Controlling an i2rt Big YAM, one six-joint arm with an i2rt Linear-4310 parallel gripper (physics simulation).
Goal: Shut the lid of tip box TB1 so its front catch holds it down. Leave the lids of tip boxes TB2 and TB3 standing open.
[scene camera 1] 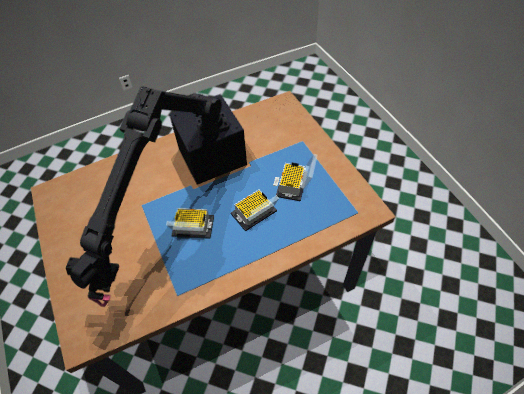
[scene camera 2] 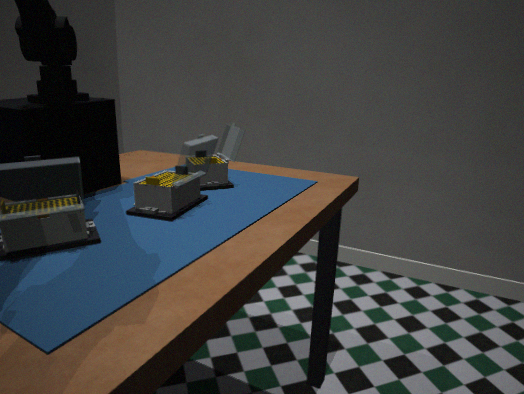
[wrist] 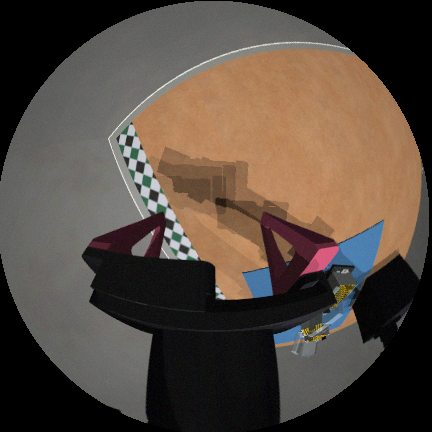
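Seen in the pictures: gripper, fingertip midpoint: [scene camera 1: 106, 294] [wrist: 212, 216]; arm's base, origin of the base link: [scene camera 1: 212, 125] [scene camera 2: 59, 100].
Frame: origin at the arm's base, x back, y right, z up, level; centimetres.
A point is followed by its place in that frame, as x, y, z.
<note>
Three grey tip boxes with yellow tip racks stand with clear lids open; their labels are unreadable, so I cannot tell which is TB1, TB2 or TB3. The left box [scene camera 1: 192, 229] @(-38.5, 18.0, -12.1) [scene camera 2: 47, 232] @(-34.9, 19.1, -18.5) has its lid [scene camera 2: 42, 180] @(-38.7, 20.0, -9.5) upright. The middle box [scene camera 1: 253, 207] [scene camera 2: 156, 196] @(-34.8, -1.8, -17.5) has its lid [scene camera 2: 196, 146] @(-41.4, -6.5, -7.7) tilted up. The right box [scene camera 1: 291, 180] [scene camera 2: 217, 173] @(-29.1, -24.5, -17.9) has its lid [scene camera 1: 312, 167] @(-28.3, -32.7, -7.0) [scene camera 2: 231, 142] @(-26.2, -33.0, -11.3) leaning outward. Small box parts also show low right in the wrist view. My gripper [scene camera 1: 102, 300] @(-57.2, 50.7, -8.4) [wrist: 212, 216] @(-57.2, 50.7, -8.4) is open and empty, above the table's left front, away from the boxes.
The boxes stand on a blue mat [scene camera 1: 225, 260] @(-49.6, 9.1, -21.4) [scene camera 2: 150, 280] @(-54.5, 14.3, -21.4) on the wooden table [scene camera 1: 60, 240] @(-20.8, 72.4, -21.7) [scene camera 2: 240, 260] @(-59.3, 1.9, -21.7). The black arm pedestal [scene camera 1: 220, 160] @(-8.4, 0.3, -12.5) [scene camera 2: 60, 145] @(-9.2, 4.7, -9.4) is behind the mat. The arm reaches along the table's left side.
</note>
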